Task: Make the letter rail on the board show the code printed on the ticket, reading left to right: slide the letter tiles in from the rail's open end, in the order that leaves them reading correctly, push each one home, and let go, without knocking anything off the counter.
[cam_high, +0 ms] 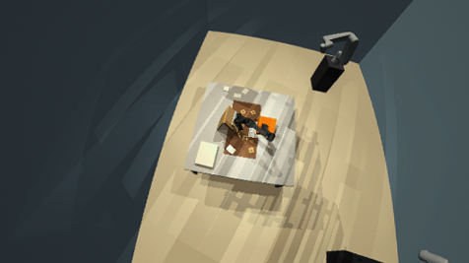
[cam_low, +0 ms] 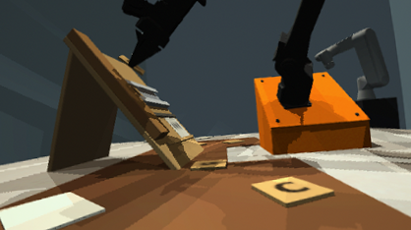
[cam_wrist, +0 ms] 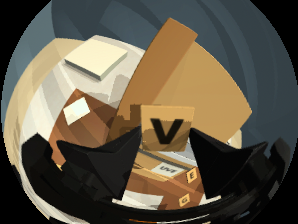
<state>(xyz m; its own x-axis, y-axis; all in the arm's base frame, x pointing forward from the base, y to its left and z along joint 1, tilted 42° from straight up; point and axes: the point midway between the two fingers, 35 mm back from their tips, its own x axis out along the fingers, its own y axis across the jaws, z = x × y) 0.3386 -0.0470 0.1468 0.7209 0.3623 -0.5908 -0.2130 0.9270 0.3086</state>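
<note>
My gripper tip is 60 mm above the u tile and 20 mm to the left of it. From my gripper tip the other things lie so: tan tile marked v (right at my gripper tip); brown mat (220 mm below, 160 mm behind, 70 mm to the right); e tile (290 mm to the right, 220 mm below, 100 mm behind).
</note>
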